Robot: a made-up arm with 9 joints.
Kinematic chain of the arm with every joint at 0, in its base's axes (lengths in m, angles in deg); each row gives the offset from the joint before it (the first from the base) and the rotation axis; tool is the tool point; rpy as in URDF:
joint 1: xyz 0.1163 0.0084 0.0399 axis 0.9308 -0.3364 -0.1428
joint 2: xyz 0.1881 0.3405 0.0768 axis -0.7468 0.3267 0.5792
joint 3: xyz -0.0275 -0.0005 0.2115 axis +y
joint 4: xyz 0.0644 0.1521 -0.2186 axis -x
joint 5: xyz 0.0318 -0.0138 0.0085 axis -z
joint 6: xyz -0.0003 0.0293 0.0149 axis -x
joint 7: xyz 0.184 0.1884 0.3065 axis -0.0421 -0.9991 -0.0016
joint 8: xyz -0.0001 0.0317 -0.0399 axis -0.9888 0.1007 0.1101
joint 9: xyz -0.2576 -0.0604 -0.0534 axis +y
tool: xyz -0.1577 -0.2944 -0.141 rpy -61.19 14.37 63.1
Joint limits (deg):
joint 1: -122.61..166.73
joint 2: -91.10..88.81
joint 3: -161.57..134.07
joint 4: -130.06..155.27
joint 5: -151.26..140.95
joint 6: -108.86..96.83
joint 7: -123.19..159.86
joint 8: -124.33..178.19
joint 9: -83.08..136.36
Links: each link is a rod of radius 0.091 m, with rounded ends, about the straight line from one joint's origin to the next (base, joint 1, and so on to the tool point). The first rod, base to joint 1, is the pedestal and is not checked.
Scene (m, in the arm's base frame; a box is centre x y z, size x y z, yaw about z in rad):
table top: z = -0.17
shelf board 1: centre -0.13 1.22 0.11 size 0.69 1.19 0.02 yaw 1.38
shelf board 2: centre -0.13 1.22 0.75 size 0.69 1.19 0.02 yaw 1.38
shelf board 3: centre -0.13 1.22 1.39 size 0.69 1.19 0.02 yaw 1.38
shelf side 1: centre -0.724 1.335 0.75 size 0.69 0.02 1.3 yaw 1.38
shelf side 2: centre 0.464 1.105 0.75 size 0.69 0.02 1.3 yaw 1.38
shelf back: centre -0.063 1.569 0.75 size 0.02 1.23 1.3 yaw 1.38
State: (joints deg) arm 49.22 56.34 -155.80 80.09 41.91 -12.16 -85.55 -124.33 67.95
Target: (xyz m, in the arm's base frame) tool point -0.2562 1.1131 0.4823
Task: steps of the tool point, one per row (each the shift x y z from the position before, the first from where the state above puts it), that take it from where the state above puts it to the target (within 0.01 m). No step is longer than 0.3 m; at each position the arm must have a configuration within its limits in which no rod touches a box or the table.
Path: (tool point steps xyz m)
1: -0.0428 -0.1536 0.0231
2: -0.0284 -0.1476 -0.0016
3: -0.0138 -0.1393 -0.0214
4: 0.0271 0.0565 -0.2588
5: -0.0147 -0.0617 -0.2674
6: 0.0380 0.1736 0.0356
7: 0.0338 0.1701 -0.0014
8: 0.0252 0.1585 -0.0342

